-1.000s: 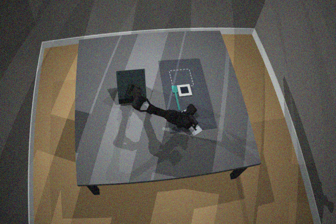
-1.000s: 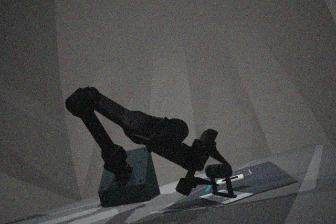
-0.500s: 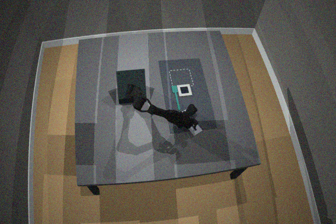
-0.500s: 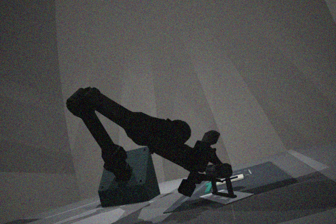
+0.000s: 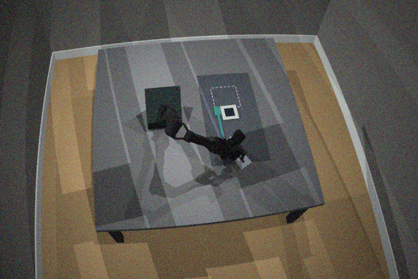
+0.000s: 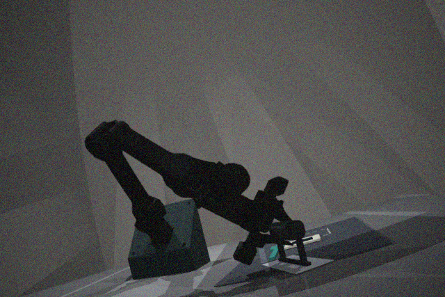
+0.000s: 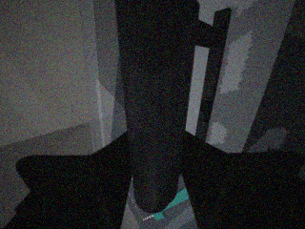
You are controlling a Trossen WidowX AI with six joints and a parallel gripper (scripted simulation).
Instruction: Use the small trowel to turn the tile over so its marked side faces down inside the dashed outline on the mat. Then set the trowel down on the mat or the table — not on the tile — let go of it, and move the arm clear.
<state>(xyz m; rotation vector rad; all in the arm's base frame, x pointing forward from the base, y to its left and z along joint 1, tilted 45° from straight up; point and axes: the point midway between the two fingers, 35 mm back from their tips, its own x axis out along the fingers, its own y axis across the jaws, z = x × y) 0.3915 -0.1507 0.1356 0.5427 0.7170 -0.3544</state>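
My gripper tip is now 3 cm past the tile, 24 cm to the right of it and 4 cm above it. Round my gripper tip: dark mat (1 cm behind, 22 cm to the left, 7 cm below); then teal T-shaped trowel (9 cm behind, 20 cm to the left, 4 cm below).
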